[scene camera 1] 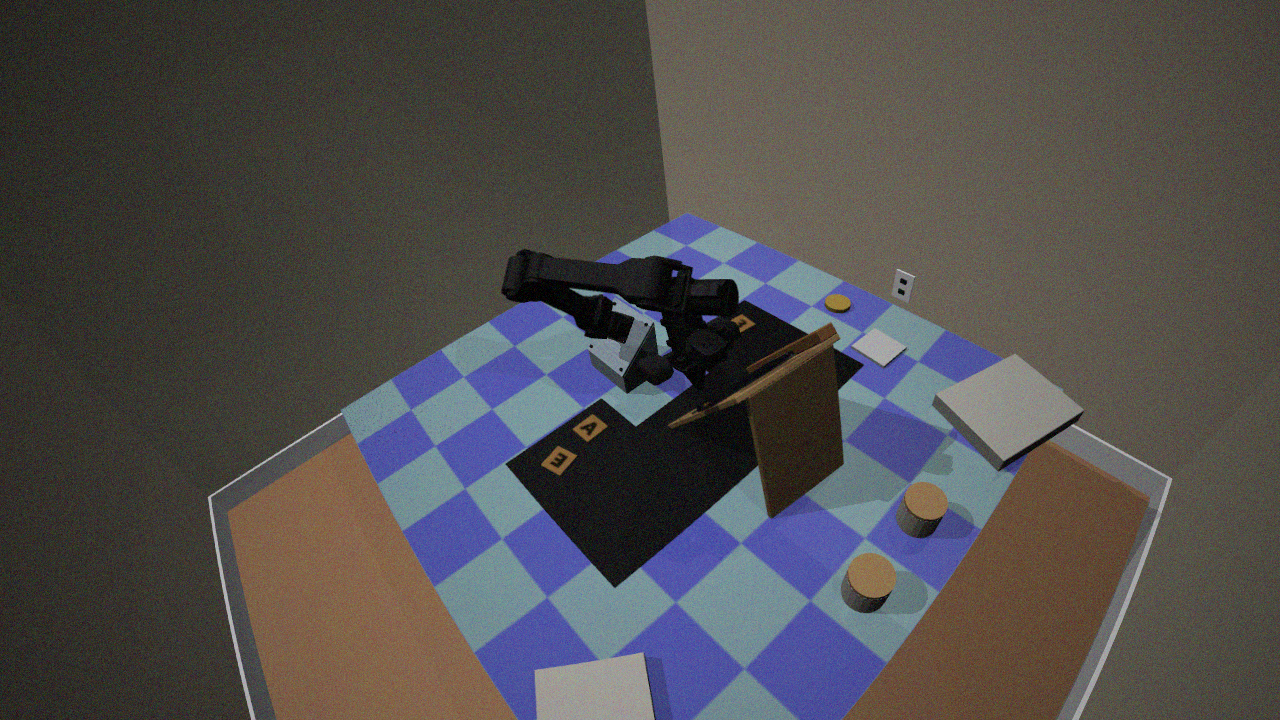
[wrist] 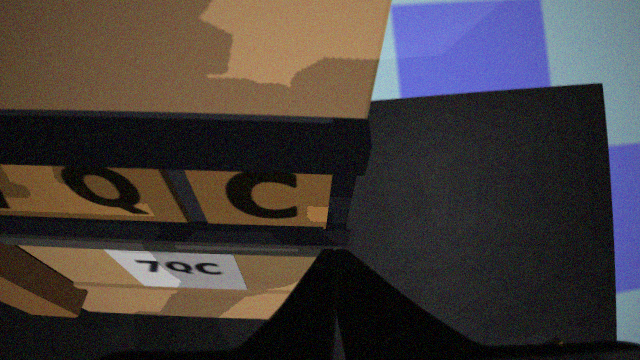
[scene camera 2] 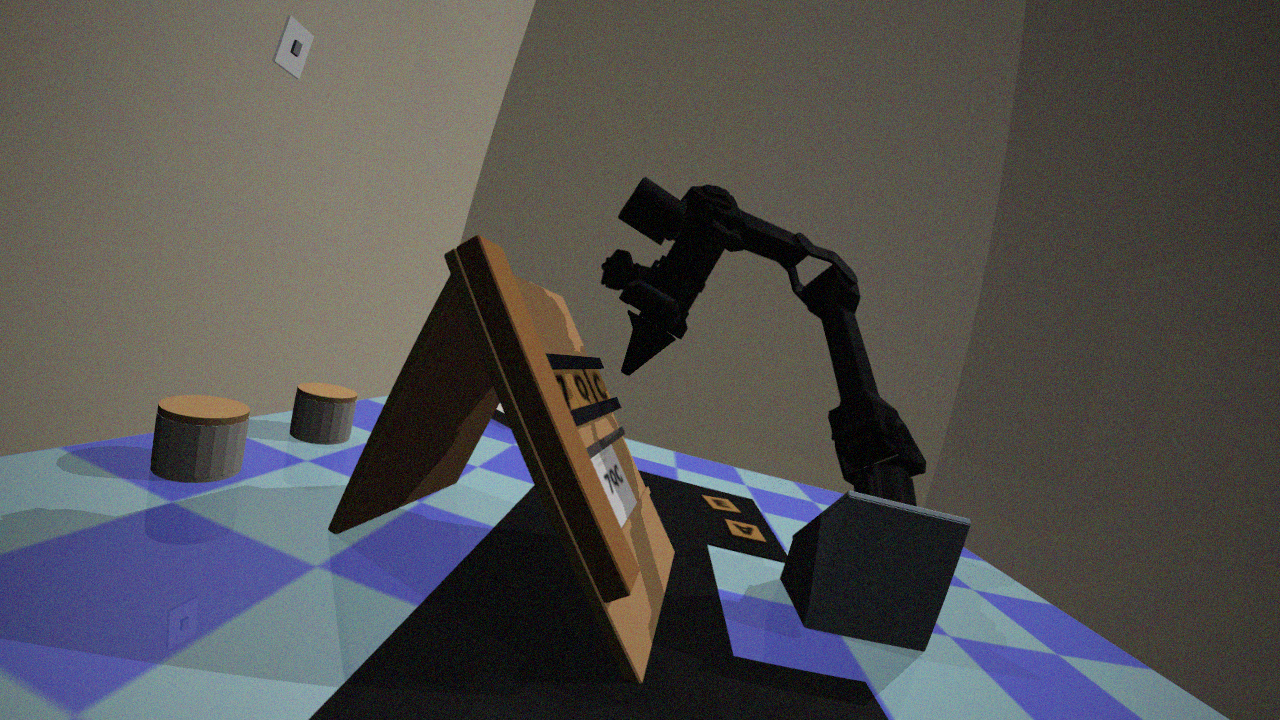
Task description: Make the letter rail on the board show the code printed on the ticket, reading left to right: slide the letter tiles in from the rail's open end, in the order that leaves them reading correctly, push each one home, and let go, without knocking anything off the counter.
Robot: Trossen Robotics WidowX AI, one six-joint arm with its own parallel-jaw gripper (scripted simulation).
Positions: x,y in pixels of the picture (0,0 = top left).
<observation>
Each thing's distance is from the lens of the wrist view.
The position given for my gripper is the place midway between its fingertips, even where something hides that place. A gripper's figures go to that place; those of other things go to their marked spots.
my gripper (wrist: 333,261): 11 cm
white ticket (wrist: 162,269): 24 cm
</observation>
